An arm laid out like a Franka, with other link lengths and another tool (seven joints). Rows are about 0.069 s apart.
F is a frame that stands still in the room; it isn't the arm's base.
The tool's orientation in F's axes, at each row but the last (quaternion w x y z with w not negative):
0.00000 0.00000 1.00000 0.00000
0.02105 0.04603 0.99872 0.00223
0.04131 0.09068 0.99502 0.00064
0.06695 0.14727 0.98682 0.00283
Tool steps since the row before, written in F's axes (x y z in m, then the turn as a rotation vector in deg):
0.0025 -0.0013 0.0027 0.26 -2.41 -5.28
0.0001 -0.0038 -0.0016 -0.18 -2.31 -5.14
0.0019 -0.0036 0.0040 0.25 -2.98 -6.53
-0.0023 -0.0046 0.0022 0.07 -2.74 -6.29
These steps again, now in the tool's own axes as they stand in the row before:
-0.0025 -0.0013 -0.0027 -0.26 -2.41 5.28
-0.0004 -0.0038 0.0016 0.18 -2.35 5.12
-0.0028 -0.0032 -0.0038 -0.25 -2.94 6.55
0.0006 -0.0050 -0.0024 -0.04 -2.76 6.28

